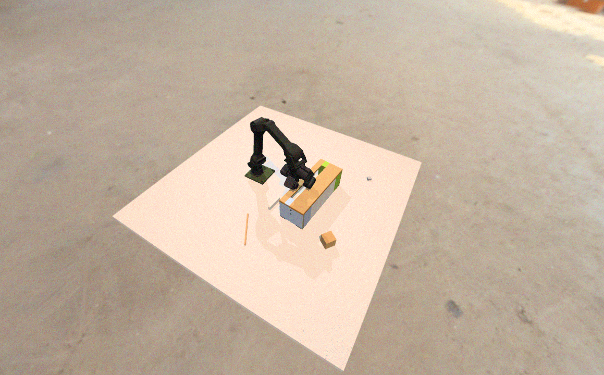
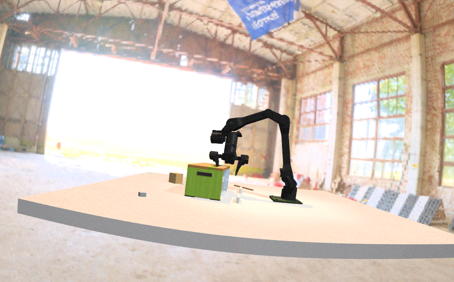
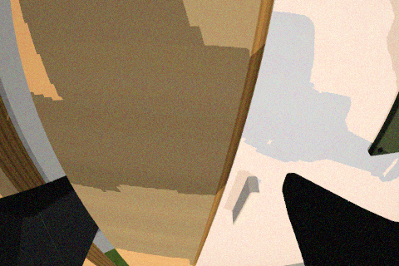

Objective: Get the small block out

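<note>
My gripper tip is now 3 cm short of the long box, 1 cm to the right of it and 3 cm above it. Round my gripper tip: grey piece: 28 cm ahead, 34 cm to the left, 9 cm below; then orange-brown block: 5 cm ahead, 4 cm to the left, 1 cm below; then thin orange stick: 9 cm behind, 34 cm to the right, 9 cm below.
</note>
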